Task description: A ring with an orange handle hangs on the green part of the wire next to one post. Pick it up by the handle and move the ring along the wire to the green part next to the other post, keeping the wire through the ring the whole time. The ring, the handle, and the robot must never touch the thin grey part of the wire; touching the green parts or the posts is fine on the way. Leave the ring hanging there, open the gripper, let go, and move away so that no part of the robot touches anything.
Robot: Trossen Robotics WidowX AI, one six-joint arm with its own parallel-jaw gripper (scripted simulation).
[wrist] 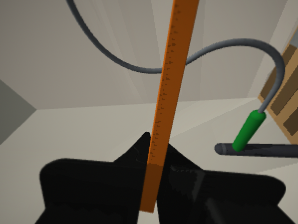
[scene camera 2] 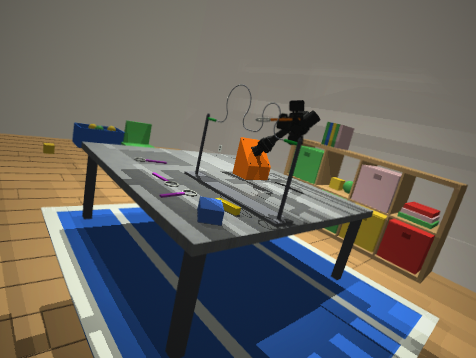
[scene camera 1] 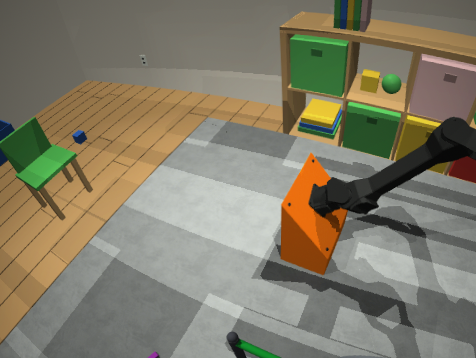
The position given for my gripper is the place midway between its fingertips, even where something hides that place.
Observation:
My gripper [wrist: 150,136] holds a ring.

